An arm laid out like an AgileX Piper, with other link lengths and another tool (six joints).
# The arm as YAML. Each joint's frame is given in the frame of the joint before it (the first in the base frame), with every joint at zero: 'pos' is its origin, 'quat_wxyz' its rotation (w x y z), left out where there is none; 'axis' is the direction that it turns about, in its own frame. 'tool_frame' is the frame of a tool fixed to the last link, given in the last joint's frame.
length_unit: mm
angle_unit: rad
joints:
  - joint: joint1
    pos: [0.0, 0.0, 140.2]
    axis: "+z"
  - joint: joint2
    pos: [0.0, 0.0, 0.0]
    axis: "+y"
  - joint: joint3
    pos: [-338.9, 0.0, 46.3]
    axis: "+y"
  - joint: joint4
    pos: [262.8, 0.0, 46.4]
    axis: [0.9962, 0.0, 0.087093]
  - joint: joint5
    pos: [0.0, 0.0, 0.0]
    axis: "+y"
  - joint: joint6
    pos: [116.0, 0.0, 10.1]
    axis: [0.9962, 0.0, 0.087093]
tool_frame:
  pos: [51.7, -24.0, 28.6]
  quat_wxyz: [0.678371, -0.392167, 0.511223, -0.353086]
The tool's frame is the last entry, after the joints.
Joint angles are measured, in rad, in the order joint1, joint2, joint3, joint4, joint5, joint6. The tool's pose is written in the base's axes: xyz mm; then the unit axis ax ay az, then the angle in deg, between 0 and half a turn. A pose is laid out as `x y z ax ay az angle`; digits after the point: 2 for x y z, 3 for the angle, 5 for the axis.
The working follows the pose.
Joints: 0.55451 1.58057 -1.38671 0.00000 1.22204 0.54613
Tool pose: 327.71 164.18 309.99 -0.53592 0.84273 0.05091 156.832
Where each joint sits with the arm in this pose, in the base's axes (m; each line is computed from the numbers above, not from the rounded line before):
joint1: 0.0000 0.0000 0.1402
joint2: 0.0000 0.0000 0.1402
joint3: 0.0422 0.0261 0.4786
joint4: 0.2690 0.1666 0.4735
joint5: 0.2690 0.1666 0.4735
joint6: 0.2927 0.1813 0.3605
the tool: 0.3277 0.1642 0.3100

